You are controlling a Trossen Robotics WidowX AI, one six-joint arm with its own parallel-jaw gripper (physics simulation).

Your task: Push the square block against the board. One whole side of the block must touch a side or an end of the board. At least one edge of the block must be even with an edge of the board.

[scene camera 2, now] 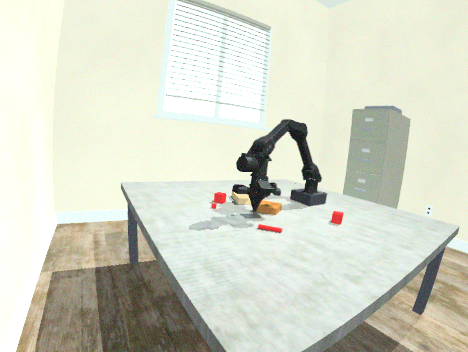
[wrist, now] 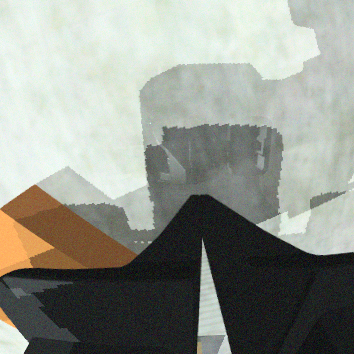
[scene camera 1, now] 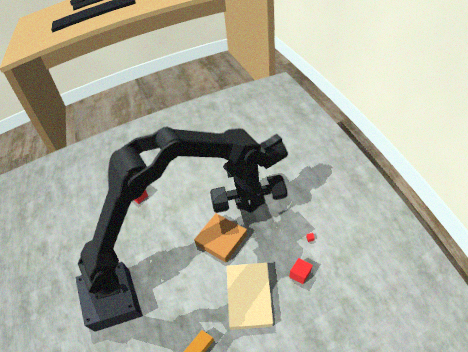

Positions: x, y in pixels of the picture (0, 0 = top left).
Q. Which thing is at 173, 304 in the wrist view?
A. The gripper.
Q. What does the square block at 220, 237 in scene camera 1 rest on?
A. The table.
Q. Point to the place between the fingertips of the gripper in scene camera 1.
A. At 251, 211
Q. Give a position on a pale board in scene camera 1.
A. At 249, 301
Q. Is the gripper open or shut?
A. Shut.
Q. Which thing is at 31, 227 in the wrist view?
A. A square block.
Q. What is the gripper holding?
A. Nothing.
